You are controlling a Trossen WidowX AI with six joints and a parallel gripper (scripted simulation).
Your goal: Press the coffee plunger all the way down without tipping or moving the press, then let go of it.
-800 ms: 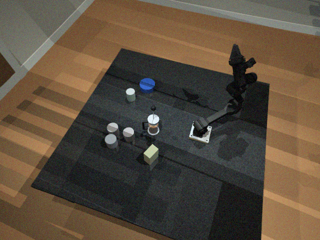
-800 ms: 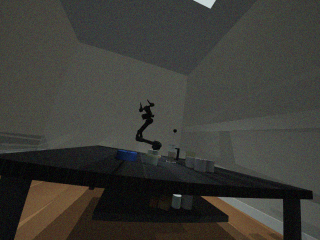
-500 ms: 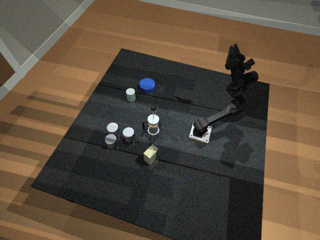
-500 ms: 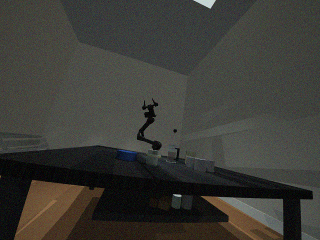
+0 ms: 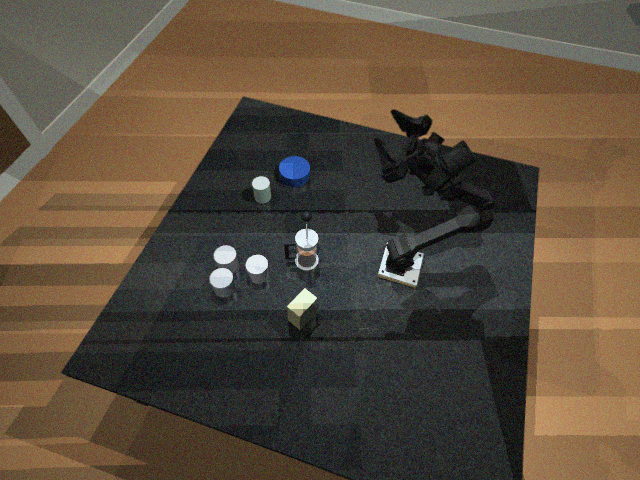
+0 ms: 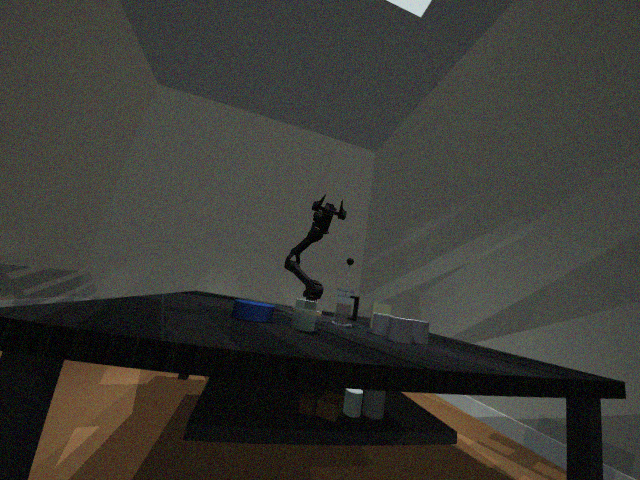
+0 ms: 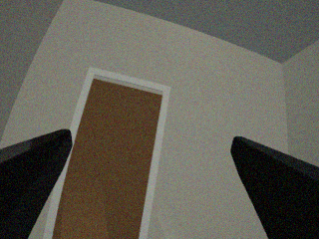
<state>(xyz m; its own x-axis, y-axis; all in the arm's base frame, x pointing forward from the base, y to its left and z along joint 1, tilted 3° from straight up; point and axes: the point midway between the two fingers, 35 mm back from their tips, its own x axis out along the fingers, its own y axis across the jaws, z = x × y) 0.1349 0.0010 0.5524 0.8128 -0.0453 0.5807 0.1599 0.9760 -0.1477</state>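
Right now my gripper tip is 18 cm short of the coffee press, 8 cm to the right of it and 47 cm above it. Also, from my gripper tip: blue disc: 33 cm ahead, 28 cm to the right, 58 cm below.
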